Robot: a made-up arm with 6 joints. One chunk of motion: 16 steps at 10 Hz.
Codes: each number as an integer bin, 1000 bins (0 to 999) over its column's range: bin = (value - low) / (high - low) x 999, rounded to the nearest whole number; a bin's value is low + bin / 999 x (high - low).
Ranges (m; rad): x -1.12..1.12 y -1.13..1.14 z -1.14..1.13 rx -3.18..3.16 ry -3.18..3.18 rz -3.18..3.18
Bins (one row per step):
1: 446 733 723 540 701 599
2: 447 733 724 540 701 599
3: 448 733 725 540 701 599
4: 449 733 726 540 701 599
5: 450 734 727 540 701 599
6: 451 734 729 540 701 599
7: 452 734 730 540 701 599
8: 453 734 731 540 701 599
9: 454 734 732 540 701 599
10: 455 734 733 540 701 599
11: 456 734 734 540 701 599
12: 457 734 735 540 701 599
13: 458 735 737 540 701 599
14: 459 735 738 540 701 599
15: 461 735 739 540 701 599
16: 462 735 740 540 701 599
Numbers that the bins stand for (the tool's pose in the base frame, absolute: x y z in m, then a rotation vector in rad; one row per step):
1: -0.1200 0.5356 0.5029 0.2470 1.2828 0.6335
2: -0.1177 0.5356 0.5051 0.2470 1.2828 0.6335
3: -0.1155 0.5356 0.5074 0.2470 1.2828 0.6335
4: -0.1132 0.5356 0.5097 0.2470 1.2828 0.6335
5: -0.1110 0.5378 0.5119 0.2470 1.2828 0.6335
6: -0.1087 0.5378 0.5165 0.2470 1.2828 0.6335
7: -0.1065 0.5378 0.5188 0.2470 1.2828 0.6335
8: -0.1043 0.5378 0.5210 0.2470 1.2828 0.6335
9: -0.1020 0.5378 0.5233 0.2470 1.2828 0.6335
10: -0.0998 0.5378 0.5256 0.2470 1.2828 0.6335
11: -0.0975 0.5378 0.5278 0.2470 1.2828 0.6335
12: -0.0953 0.5378 0.5301 0.2470 1.2828 0.6335
13: -0.0931 0.5401 0.5347 0.2470 1.2828 0.6335
14: -0.0908 0.5401 0.5369 0.2470 1.2828 0.6335
15: -0.0863 0.5401 0.5392 0.2470 1.2828 0.6335
16: -0.0841 0.5401 0.5415 0.2470 1.2828 0.6335

